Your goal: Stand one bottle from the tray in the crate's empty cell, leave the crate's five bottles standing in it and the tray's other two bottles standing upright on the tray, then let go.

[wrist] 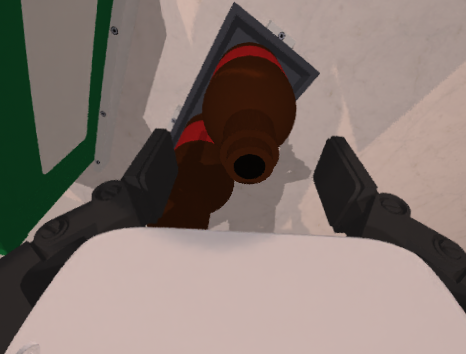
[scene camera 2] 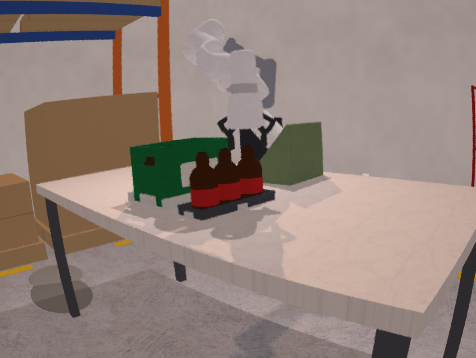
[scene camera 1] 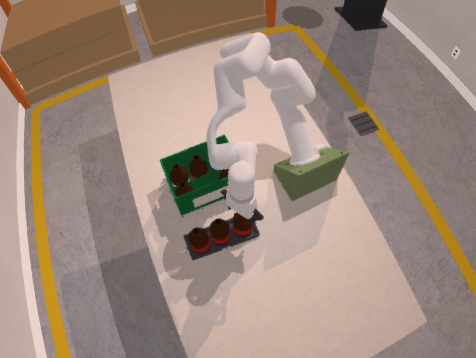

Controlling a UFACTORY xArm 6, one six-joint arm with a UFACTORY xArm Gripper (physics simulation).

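Frame: origin at the arm's base, x ahead, y left, z up, level; metres.
Where they show: gripper, fingertip midpoint: point(wrist: 246, 153) point(scene camera 2: 247, 149) point(scene camera 1: 242, 213); arm's base, link origin: point(scene camera 2: 283, 147) point(scene camera 1: 305, 159).
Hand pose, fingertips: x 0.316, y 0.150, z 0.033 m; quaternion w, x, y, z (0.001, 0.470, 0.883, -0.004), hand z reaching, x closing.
Each offset is from my fingertips to the top centre of the thing. Level surfaces: height alone.
My gripper point(scene camera 1: 243, 206) point(scene camera 2: 248, 143) point(wrist: 246, 153) is open and empty, pointing down over the tray's end nearest the arm's base. Its fingertips are near the height of the end bottle's mouth. In the wrist view that bottle {0.012 m up, 0.000 m ahead, 0.002 m left} point(scene camera 1: 242, 225) point(scene camera 2: 249, 171) point(wrist: 250, 100) has its mouth between the fingers. The middle bottle {0.012 m up, 0.090 m ahead, 0.006 m left} point(scene camera 1: 220, 231) point(scene camera 2: 226, 176) point(wrist: 205, 175) and the far bottle {0.012 m up, 0.172 m ahead, 0.016 m left} point(scene camera 1: 199, 240) point(scene camera 2: 204, 181) also stand upright on the dark tray {0.123 m down, 0.088 m ahead, 0.008 m left} point(scene camera 1: 225, 245) point(scene camera 2: 205, 214) point(wrist: 306, 74). Several brown bottles {0.015 m up, 0.093 m ahead, 0.268 m right} point(scene camera 1: 198, 166) show in the green crate {0.027 m up, 0.086 m ahead, 0.223 m right} point(scene camera 1: 186, 205) point(scene camera 2: 147, 177) point(wrist: 30, 210); the arm hides part of it, and the empty cell cannot be made out.
The crate stands close beside the tray, on the left in the wrist view. A green wedge-shaped base point(scene camera 1: 315, 175) point(scene camera 2: 300, 155) carries the arm. All stand on a pale table {0.148 m down} point(scene camera 1: 325, 280) point(scene camera 2: 350, 225). Cardboard boxes point(scene camera 1: 70, 45) point(scene camera 2: 95, 135) are beyond the table.
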